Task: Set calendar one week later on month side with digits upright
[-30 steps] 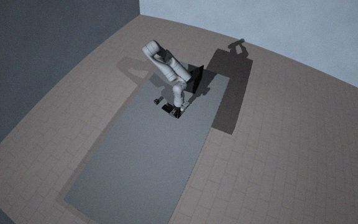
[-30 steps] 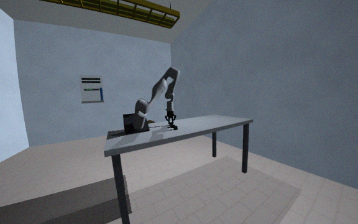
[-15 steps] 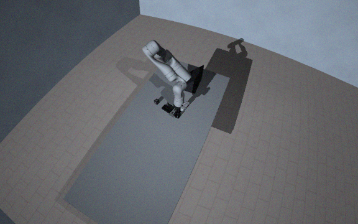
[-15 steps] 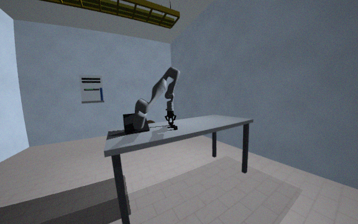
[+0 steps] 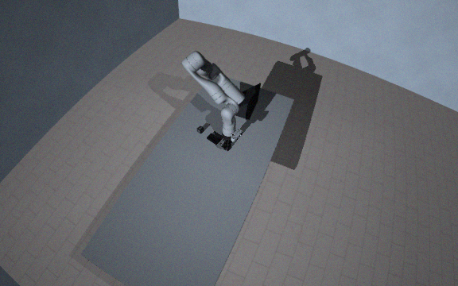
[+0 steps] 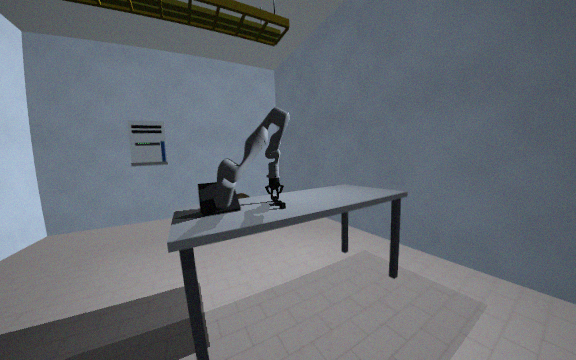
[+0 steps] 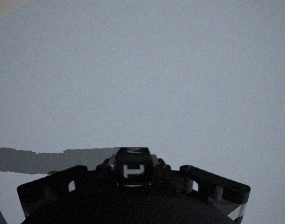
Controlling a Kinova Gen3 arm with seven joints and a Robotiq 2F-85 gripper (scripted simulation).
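Now: hand 4 cm past the dark calendar tray, 10 cm to the left of it and 2 cm above it.
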